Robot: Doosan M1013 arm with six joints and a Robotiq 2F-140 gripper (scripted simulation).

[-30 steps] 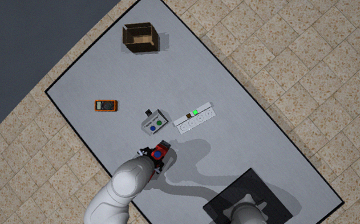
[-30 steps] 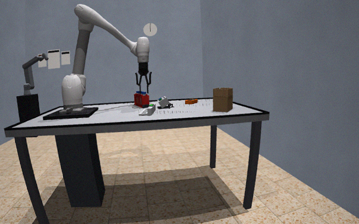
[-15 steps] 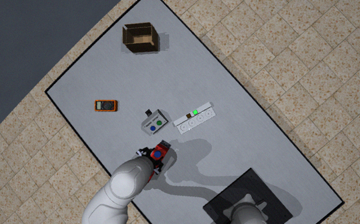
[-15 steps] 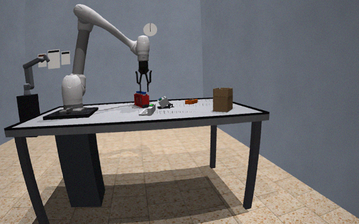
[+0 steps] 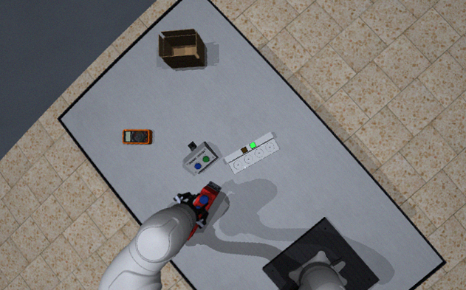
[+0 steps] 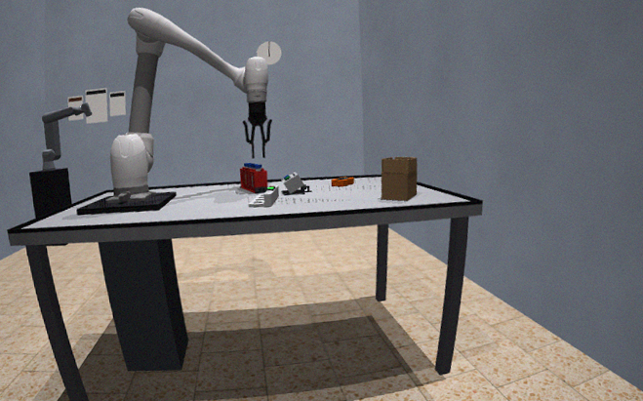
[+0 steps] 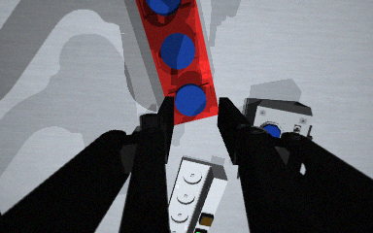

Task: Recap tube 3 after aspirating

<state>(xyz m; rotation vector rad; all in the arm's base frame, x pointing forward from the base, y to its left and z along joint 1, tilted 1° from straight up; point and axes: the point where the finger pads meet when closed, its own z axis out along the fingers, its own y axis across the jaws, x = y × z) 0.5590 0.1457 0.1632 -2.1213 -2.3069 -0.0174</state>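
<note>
Right now my hand is 12 cm short of the green ready key, 9 cm to the left of it and 12 cm above it. The rest, counted from my hand: key housing (14 cm ahead, 7 cm to the right, 13 cm below); then blue cap (2 cm behind, 5 cm to the left, 7 cm below); then blue cycle key (12 cm ahead, 5 cm to the right, 12 cm below).
</note>
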